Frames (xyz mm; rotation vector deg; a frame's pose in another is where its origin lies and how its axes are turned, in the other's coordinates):
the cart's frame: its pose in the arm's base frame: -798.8 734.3 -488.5 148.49 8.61 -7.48
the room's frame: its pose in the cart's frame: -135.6 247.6 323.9 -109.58 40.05 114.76
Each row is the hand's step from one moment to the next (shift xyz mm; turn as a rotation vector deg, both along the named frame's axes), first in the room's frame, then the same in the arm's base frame.
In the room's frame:
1: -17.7 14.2 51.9 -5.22 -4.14 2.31
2: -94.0 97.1 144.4 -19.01 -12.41 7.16
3: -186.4 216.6 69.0 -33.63 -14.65 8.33
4: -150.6 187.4 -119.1 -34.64 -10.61 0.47
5: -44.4 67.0 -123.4 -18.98 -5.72 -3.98
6: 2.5 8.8 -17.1 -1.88 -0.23 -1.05
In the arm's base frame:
1: -48.5 -29.2 -1.8 1.02 -6.87 -1.24
2: -169.9 -74.3 -68.7 2.99 -22.77 -6.28
3: -184.3 -20.6 -228.1 4.00 -33.67 -16.29
4: -21.7 81.2 -254.8 7.55 -27.81 -21.96
5: 54.3 76.6 -113.4 7.35 -12.99 -13.64
6: 7.5 15.6 -8.6 1.02 -0.75 -1.76

